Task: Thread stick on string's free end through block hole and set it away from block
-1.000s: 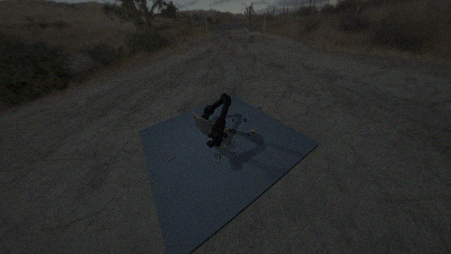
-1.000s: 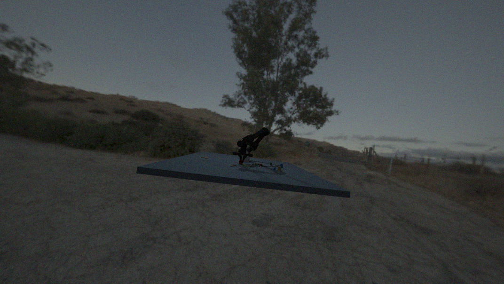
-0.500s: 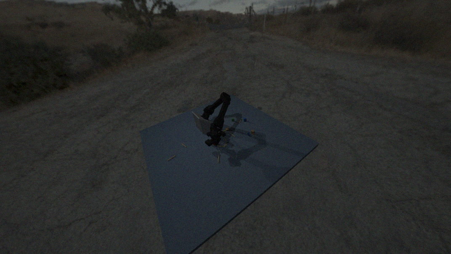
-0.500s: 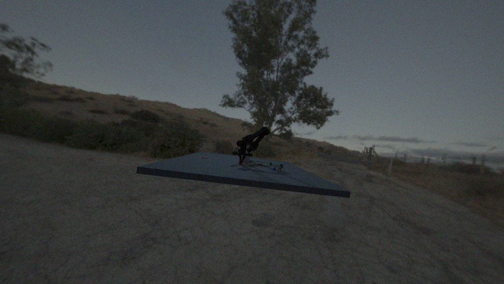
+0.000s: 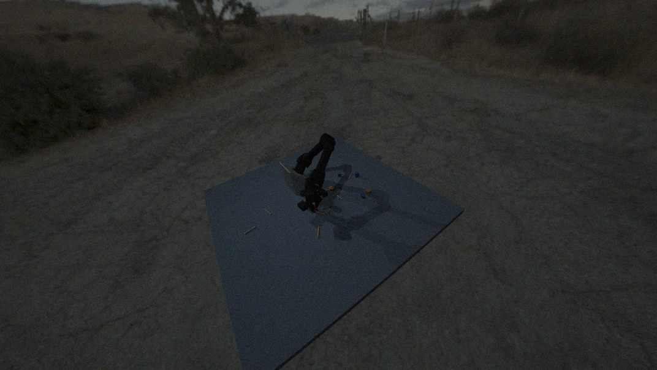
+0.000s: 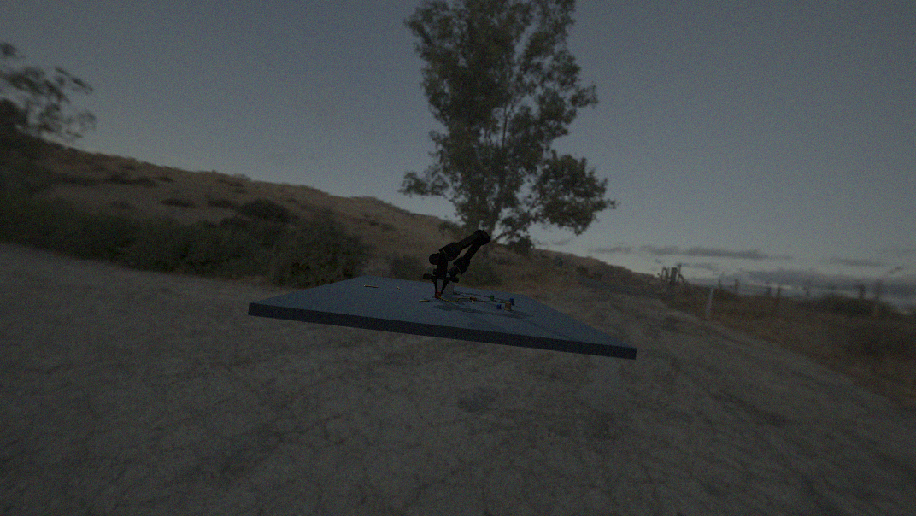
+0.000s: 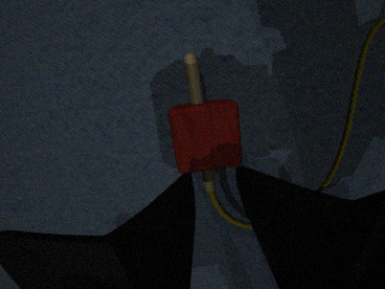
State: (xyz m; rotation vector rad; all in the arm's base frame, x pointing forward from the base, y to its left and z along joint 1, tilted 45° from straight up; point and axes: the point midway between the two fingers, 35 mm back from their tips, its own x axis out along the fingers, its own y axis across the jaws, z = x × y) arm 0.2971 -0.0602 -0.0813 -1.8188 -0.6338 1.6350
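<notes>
Right now the red block is 20 mm behind my gripper tip and 10 mm below it. Round my gripper tip: thin wooden stick: 10 mm behind, 10 mm below; then green object: 140 mm behind, 350 mm to the left, 10 mm below; then blue object: 130 mm ahead, 290 mm to the left, 10 mm below.
</notes>
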